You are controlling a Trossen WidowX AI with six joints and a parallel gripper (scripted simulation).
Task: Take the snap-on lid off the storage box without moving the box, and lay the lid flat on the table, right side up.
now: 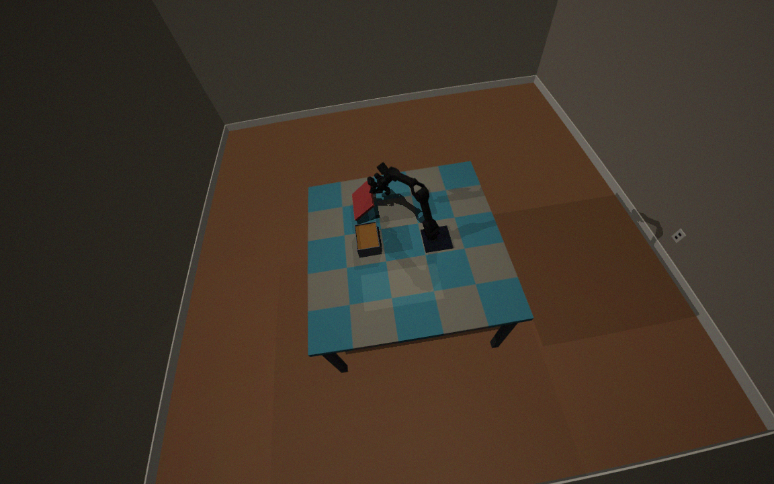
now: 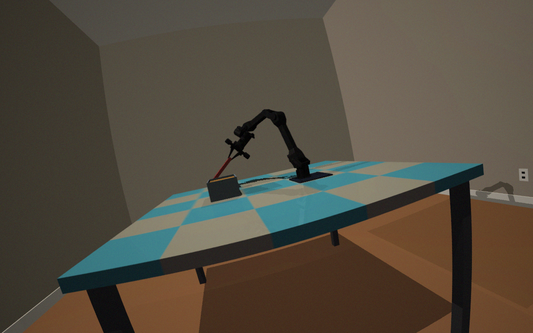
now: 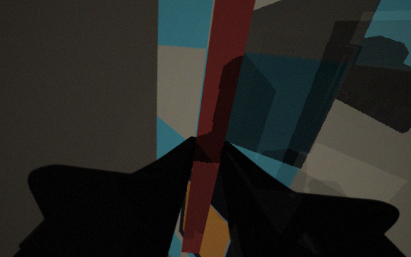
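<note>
Right now the red lid is 6 cm ahead of my gripper tip, 1 cm to the left of it and 5 cm below it. Round my gripper tip: storage box 1 cm ahead, 29 cm to the left, 13 cm below.
</note>
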